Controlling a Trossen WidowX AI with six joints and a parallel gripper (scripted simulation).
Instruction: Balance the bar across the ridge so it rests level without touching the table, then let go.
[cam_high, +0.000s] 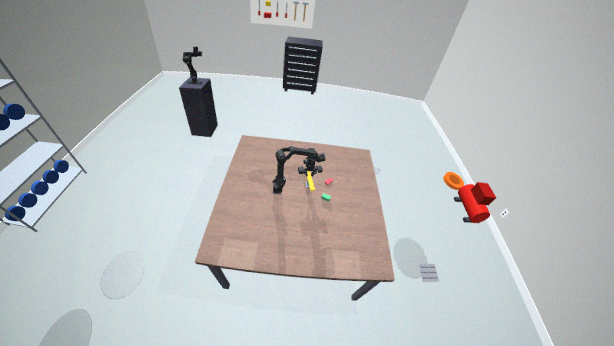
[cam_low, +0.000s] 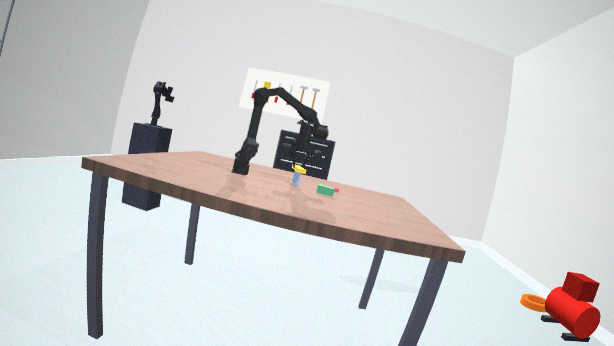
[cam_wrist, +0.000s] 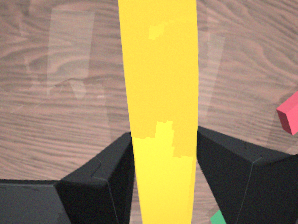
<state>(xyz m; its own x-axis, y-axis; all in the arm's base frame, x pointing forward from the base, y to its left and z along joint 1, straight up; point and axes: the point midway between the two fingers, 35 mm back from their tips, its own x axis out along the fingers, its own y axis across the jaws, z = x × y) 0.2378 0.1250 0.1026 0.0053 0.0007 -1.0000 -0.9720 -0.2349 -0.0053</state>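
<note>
Now: the yellow bar 3 cm to the right of my gripper tip and 1 cm ahead of it. Also, from my gripper tip: red block: 17 cm ahead, 6 cm below, 3 cm to the left; then green block: 15 cm to the right, 15 cm ahead, 5 cm below.
</note>
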